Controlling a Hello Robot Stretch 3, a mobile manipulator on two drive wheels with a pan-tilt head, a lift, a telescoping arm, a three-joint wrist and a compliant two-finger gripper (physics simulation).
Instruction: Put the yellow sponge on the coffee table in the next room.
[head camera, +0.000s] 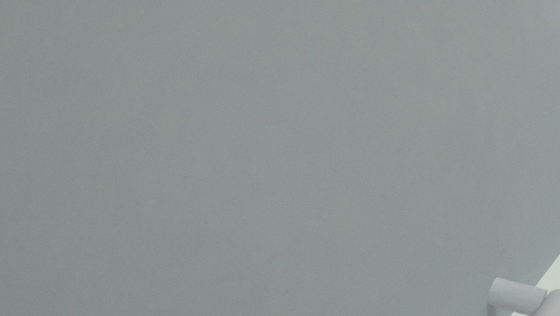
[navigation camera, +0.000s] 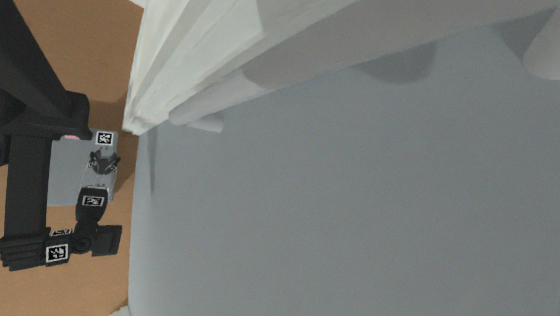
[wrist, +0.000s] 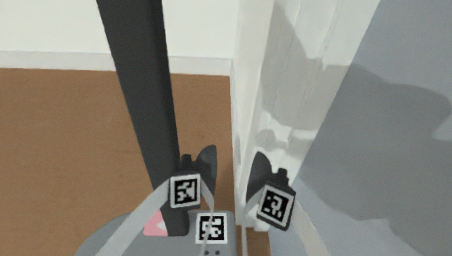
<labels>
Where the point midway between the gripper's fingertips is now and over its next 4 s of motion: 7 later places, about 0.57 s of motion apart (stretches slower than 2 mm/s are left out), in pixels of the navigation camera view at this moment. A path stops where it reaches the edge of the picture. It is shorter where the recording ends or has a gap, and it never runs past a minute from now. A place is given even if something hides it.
The gripper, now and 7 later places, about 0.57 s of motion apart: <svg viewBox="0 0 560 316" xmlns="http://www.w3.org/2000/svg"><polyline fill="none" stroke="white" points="107,152 116,152 135,153 142,154 146,154 135,153 115,152 94,150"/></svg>
</labels>
